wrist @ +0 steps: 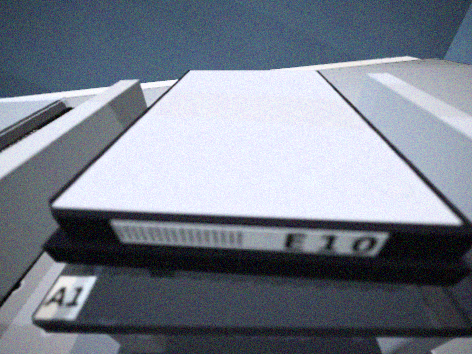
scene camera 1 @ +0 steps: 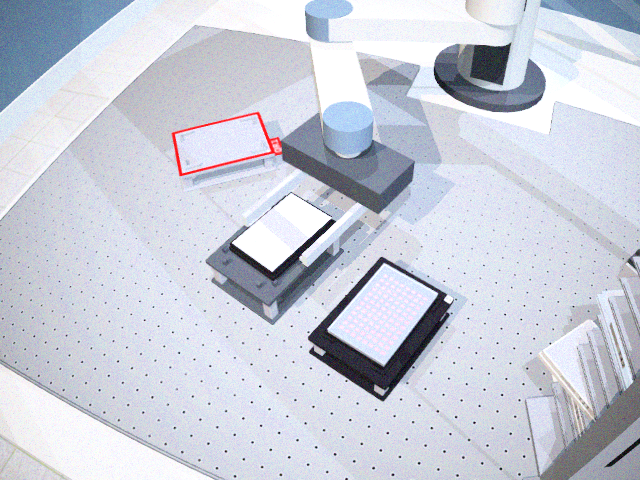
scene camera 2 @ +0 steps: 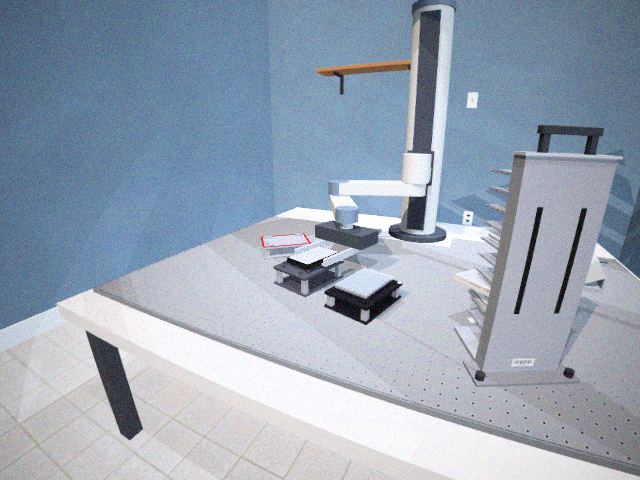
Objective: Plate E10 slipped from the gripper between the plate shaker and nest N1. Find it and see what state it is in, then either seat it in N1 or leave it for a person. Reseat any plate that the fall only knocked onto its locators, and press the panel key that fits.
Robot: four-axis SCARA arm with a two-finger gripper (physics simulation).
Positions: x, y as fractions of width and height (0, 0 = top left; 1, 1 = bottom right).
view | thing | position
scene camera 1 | my gripper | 0.43, 0.50
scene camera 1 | plate E10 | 0.43, 0.51
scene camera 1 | red-edged flat plate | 0.35, 0.30
